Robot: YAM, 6 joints.
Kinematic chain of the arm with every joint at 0, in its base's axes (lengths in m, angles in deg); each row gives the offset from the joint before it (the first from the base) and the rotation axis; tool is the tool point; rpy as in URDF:
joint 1: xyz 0 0 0.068 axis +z
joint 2: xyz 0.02 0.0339 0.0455 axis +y
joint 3: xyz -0.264 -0.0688 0 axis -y
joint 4: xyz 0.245 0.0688 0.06 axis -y
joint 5: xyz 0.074 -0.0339 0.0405 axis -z
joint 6: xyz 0.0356 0 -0.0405 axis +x
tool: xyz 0 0 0 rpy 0 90 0
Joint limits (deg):
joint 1: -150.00..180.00
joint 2: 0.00..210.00
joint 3: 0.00..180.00
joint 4: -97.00..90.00
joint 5: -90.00..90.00
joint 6: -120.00..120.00
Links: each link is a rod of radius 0.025 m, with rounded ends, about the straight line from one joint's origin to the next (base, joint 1, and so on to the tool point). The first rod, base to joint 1, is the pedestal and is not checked.
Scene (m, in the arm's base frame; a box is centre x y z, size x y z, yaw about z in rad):
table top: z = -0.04
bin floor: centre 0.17 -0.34 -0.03 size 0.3 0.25 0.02 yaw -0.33
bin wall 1: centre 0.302 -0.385 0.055 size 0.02 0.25 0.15 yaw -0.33
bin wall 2: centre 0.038 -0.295 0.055 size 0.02 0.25 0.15 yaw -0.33
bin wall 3: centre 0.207 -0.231 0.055 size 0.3 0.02 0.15 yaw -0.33
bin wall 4: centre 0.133 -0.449 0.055 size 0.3 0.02 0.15 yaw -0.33
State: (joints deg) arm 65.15 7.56 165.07 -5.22 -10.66 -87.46
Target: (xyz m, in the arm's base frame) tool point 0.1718 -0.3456 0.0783
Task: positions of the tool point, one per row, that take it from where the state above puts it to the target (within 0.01 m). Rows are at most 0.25 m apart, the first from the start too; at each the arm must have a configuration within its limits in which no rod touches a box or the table.
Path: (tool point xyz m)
1: -0.3248 -0.3899 0.4254
2: -0.2984 -0.2152 0.5709
3: -0.1774 -0.0681 0.6554
4: 0.0000 0.0034 0.6703
5: 0.1755 -0.0168 0.6178
6: 0.2946 -0.1088 0.5105
7: 0.3267 -0.2267 0.3686
8: 0.2749 -0.3180 0.2164
9: 0.1718 -0.3456 0.0783

